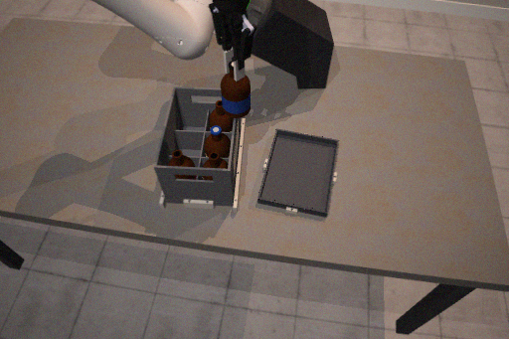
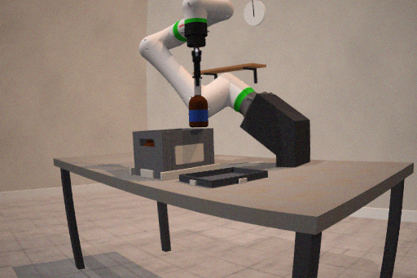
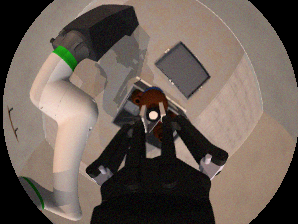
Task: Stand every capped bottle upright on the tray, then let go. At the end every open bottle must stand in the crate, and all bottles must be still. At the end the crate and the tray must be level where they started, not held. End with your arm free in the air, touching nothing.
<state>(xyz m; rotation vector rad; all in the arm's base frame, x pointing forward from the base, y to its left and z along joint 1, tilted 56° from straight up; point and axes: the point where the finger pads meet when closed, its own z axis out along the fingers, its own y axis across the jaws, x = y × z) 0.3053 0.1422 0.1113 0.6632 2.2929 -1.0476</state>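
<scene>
Right now the white-capped bottle is 8 cm below my hand. The rest, counted from my hand: open bottle 3 cm behind, 5 cm to the right, 25 cm below; then grey crate 6 cm ahead, 9 cm to the right, 25 cm below; then dark tray 5 cm ahead, 19 cm to the left, 33 cm below.
</scene>
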